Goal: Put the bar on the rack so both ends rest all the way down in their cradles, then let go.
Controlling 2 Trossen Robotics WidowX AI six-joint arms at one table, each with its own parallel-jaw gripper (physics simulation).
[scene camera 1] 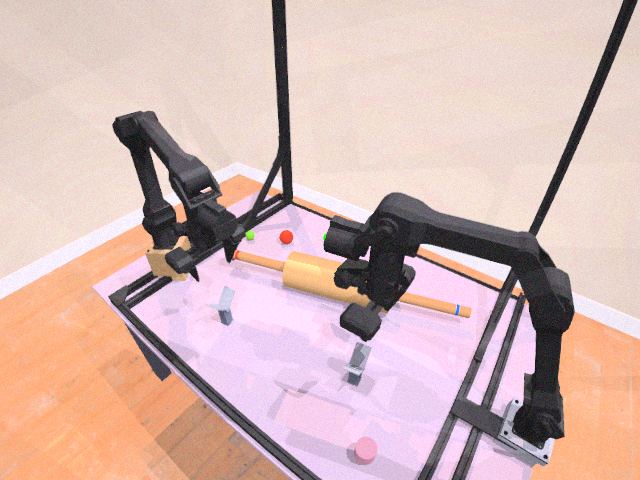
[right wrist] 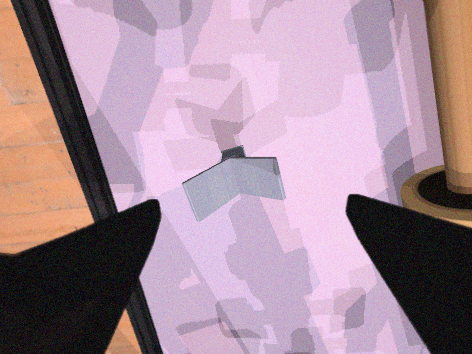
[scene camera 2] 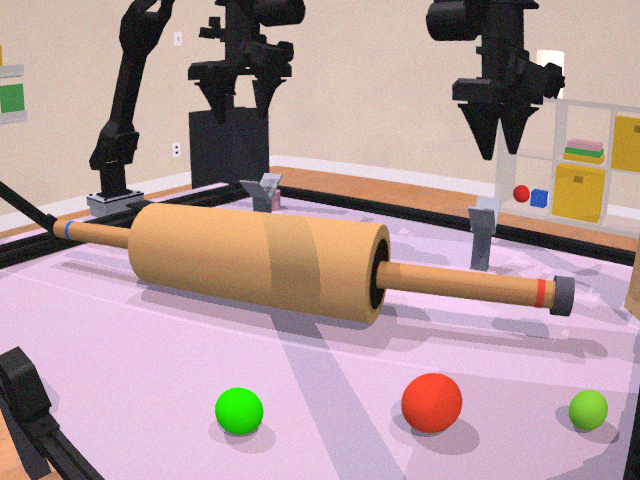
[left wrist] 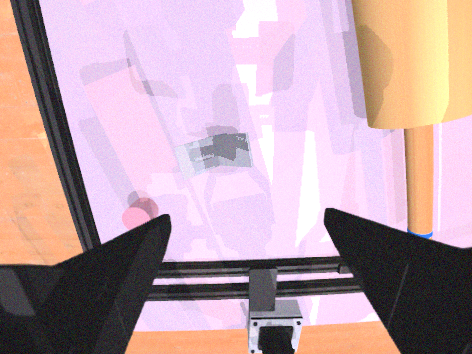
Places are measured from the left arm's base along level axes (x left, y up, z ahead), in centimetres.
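Pixels of known places: left gripper, fingertip midpoint: [scene camera 2: 242, 121] [left wrist: 248, 218]; right gripper, fingertip midpoint: [scene camera 1: 213, 271] [right wrist: 252, 205] [scene camera 2: 500, 157]; left arm's base, link origin: [scene camera 1: 530, 428] [scene camera 2: 114, 194] [left wrist: 274, 337]; right arm's base, link origin: [scene camera 1: 166, 242].
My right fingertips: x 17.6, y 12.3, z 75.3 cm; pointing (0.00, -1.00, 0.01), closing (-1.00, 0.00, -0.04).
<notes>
Ahead of a thing's pixels: the offset from my right fingertips to its top centre. "spot": to the spot under its first point.
The bar [scene camera 1: 310, 273] [scene camera 2: 217, 258] [left wrist: 415, 65] [right wrist: 462, 100], a thick wooden roller with thin ends, lies on the table, apart from the rack. One end has a blue band @(spot: dx -36.3, dy -10.1, dz -50.7 cm) [scene camera 1: 457, 310] [scene camera 2: 68, 229], the other a red band @(dx -15.5, dy -9.7, dz +11.4 cm) [scene camera 2: 540, 293] and dark cap @(spot: dx -16.5, dy -10.4, dz +14.2 cm) [scene camera 2: 563, 296]. The rack is two separate grey V-shaped cradles, both empty: one @(dx +1.1, dy -6.8, dz -2.2 cm) [scene camera 1: 225, 302] [scene camera 2: 483, 227] [right wrist: 235, 185] at the left in scene camera 1, the other @(dx -6.8, dy -6.8, dz -38.8 cm) [scene camera 1: 357, 361] [scene camera 2: 262, 191] [left wrist: 215, 152] nearer the pink cylinder. My left gripper [scene camera 2: 242, 120] [left wrist: 248, 218] and right gripper [scene camera 1: 212, 268] [scene camera 2: 499, 155] [right wrist: 253, 200] are open, empty, above the table.
A red ball @(dx -34.5, dy -11.8, dz +9.1 cm) [scene camera 1: 286, 237] [scene camera 2: 431, 403], a bright green ball @(dx -44.1, dy -12.8, dz -2.0 cm) [scene camera 2: 238, 411] and a lime ball @(dx -27.6, dy -13.2, dz +20.4 cm) [scene camera 1: 250, 235] [scene camera 2: 588, 409] lie beyond the bar in scene camera 1. A pink cylinder @(dx +5.5, dy -12.9, dz -49.8 cm) [scene camera 1: 365, 450] [left wrist: 137, 215] stands near the front. Black rails [scene camera 1: 222, 405] edge the table.
</notes>
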